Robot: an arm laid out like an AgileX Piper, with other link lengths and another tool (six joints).
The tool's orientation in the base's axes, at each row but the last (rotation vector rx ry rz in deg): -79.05, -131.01, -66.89; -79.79, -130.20, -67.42; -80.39, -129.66, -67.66; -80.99, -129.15, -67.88; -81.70, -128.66, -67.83; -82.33, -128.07, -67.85; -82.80, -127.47, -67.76
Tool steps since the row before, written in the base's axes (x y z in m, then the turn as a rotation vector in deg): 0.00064, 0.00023, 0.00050, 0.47, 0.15, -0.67; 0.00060, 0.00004, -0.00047, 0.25, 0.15, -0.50; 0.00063, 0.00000, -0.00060, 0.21, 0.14, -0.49; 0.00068, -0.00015, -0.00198, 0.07, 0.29, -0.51; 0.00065, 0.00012, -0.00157, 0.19, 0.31, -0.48; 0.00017, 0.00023, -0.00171, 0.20, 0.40, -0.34; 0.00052, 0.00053, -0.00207, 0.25, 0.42, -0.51
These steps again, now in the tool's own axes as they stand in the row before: 0.00008, 0.00084, -0.00003, -0.52, 0.08, 0.64; -0.00055, 0.00026, 0.00046, -0.31, -0.02, 0.49; -0.00066, 0.00022, 0.00052, -0.29, -0.05, 0.46; -0.00156, -0.00048, 0.00132, -0.14, -0.14, 0.56; -0.00114, -0.00023, 0.00125, -0.17, -0.02, 0.58; -0.00091, -0.00067, 0.00131, -0.03, 0.07, 0.56; -0.00110, -0.00049, 0.00184, -0.14, 0.04, 0.69
